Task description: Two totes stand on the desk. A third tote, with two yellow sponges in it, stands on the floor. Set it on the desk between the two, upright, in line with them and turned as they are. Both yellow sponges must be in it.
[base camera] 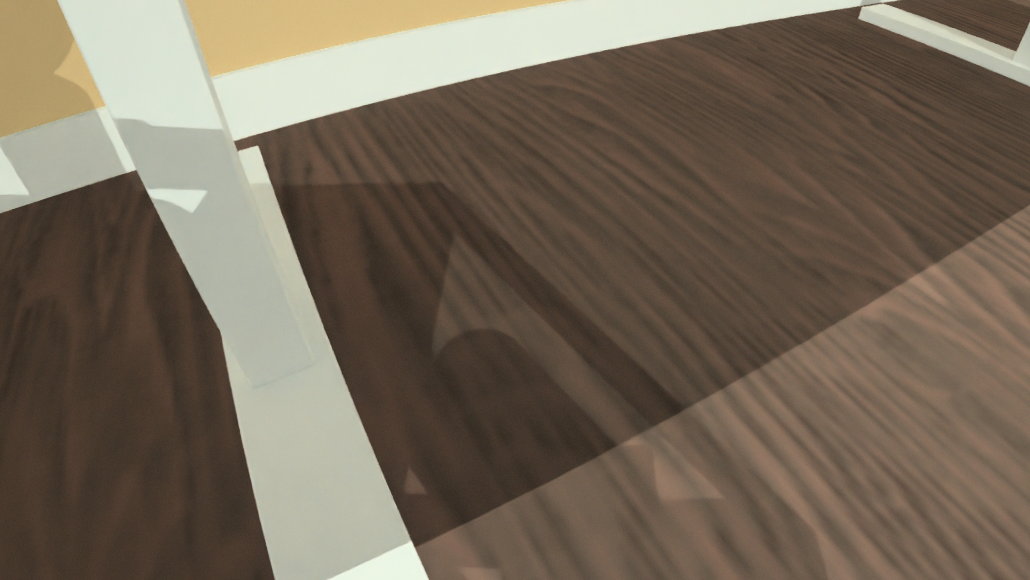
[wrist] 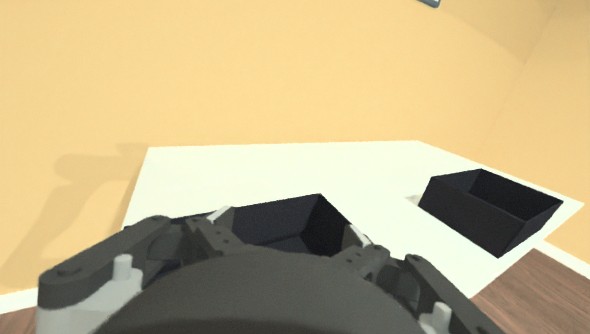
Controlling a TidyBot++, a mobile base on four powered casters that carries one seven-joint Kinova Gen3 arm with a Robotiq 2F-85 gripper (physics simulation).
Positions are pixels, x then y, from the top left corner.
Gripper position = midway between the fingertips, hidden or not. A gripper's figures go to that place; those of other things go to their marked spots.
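My gripper [wrist: 288, 227] is 0.16 m from the lens, and there's a black tote [wrist: 497, 214] that's 0.63 m from the lens.
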